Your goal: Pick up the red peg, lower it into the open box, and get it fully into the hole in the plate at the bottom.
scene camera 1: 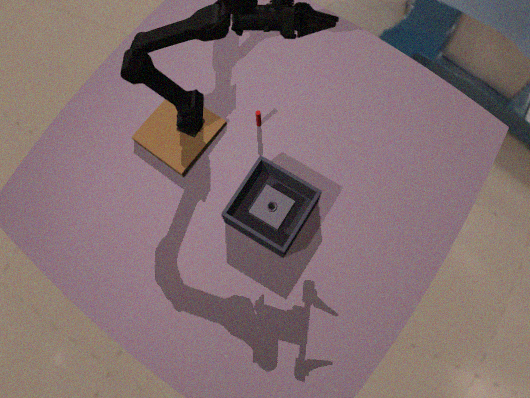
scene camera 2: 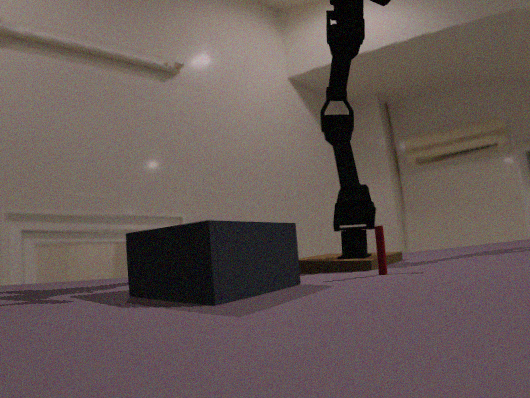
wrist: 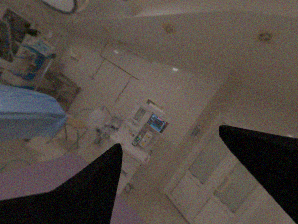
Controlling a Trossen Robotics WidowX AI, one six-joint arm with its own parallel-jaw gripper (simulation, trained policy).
The pictures show: my gripper, a dark grey box and a grey plate.
My gripper shows as well in the wrist view.
